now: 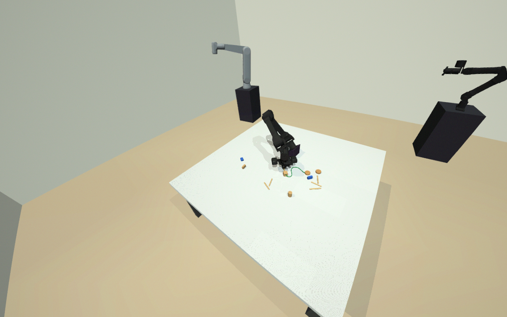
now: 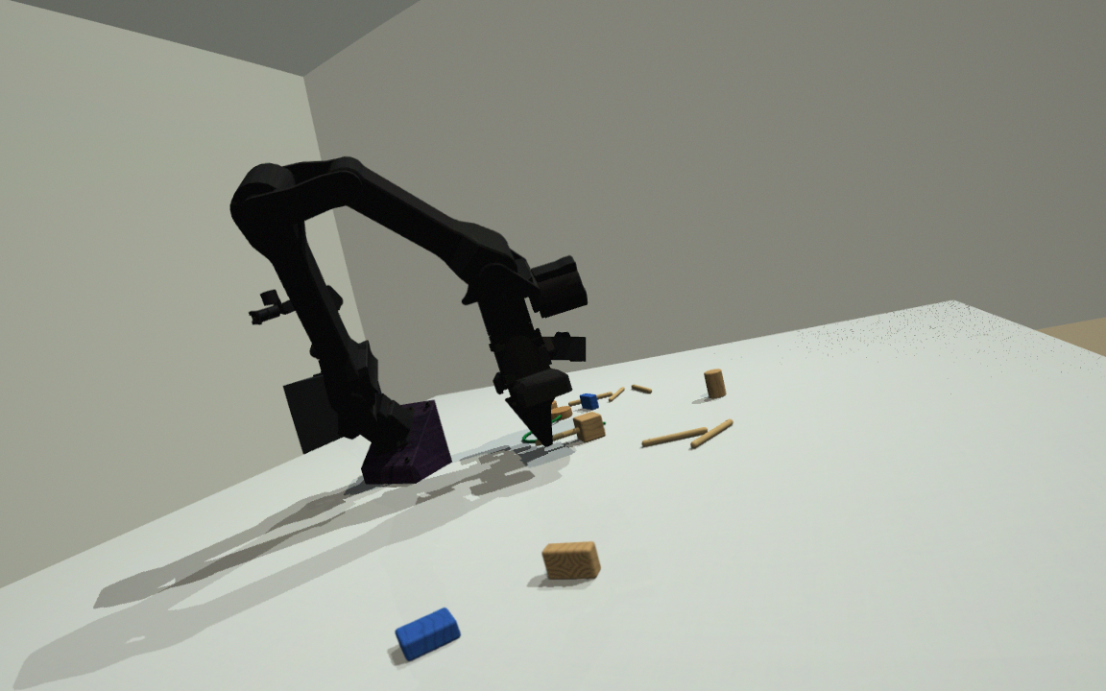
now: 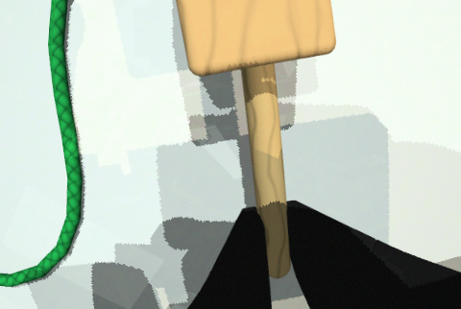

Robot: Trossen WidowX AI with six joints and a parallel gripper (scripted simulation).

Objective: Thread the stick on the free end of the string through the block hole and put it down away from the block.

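Now: the small wooden cube 50 mm ahead of my gripper tip, 30 mm to the left of it and 10 mm above it. Round my gripper tip: wooden cylinder (210 mm ahead, 140 mm to the left, 10 mm above); then thin wooden stick (30 mm ahead, 20 mm to the left, 10 mm above).
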